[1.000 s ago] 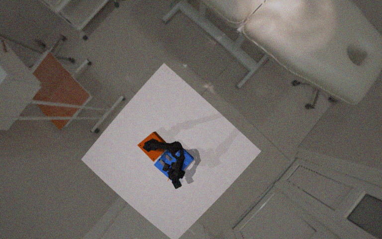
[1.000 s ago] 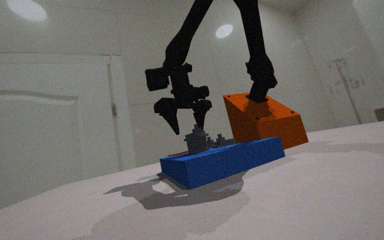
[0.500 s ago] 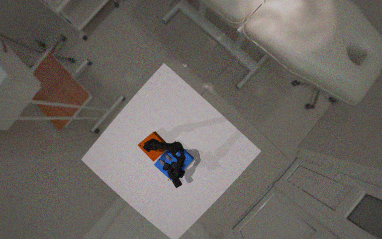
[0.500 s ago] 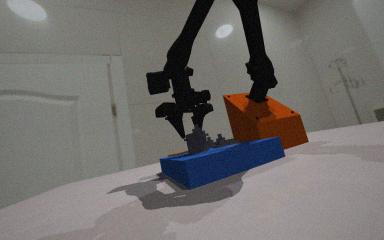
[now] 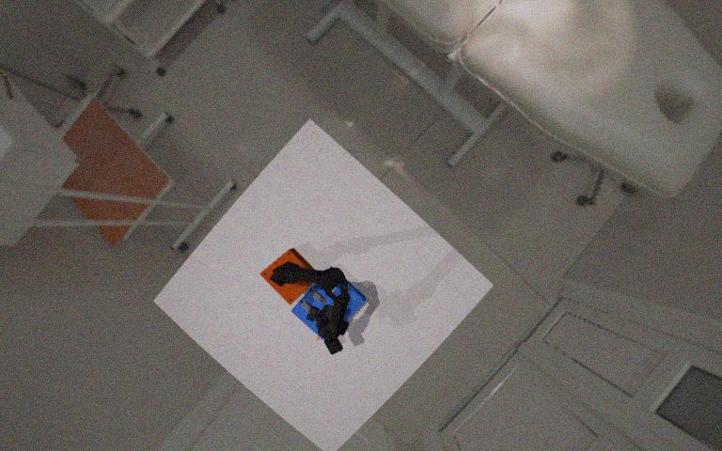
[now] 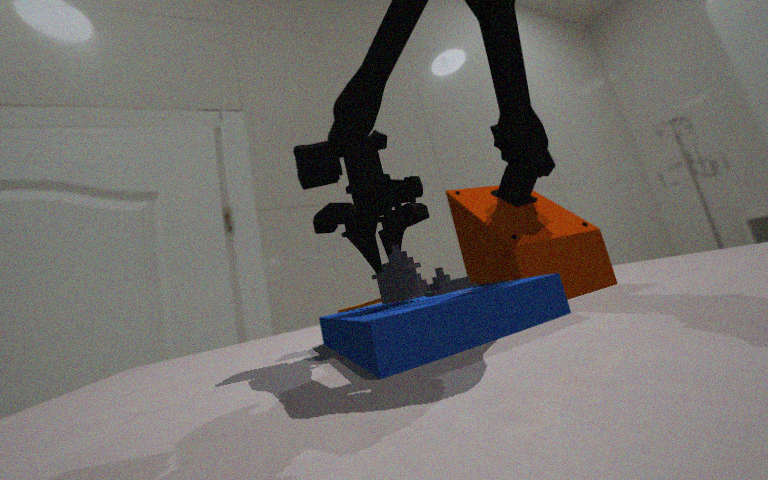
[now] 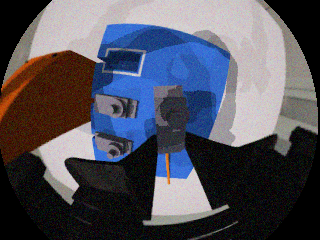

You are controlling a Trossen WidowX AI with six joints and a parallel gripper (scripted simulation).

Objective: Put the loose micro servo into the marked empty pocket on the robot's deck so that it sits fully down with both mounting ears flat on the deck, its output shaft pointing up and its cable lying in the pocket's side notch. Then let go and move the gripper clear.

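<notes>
Right now my gripper tip is 20 mm short of the blue deck, 10 mm to the right of it and 70 mm above it.
</notes>
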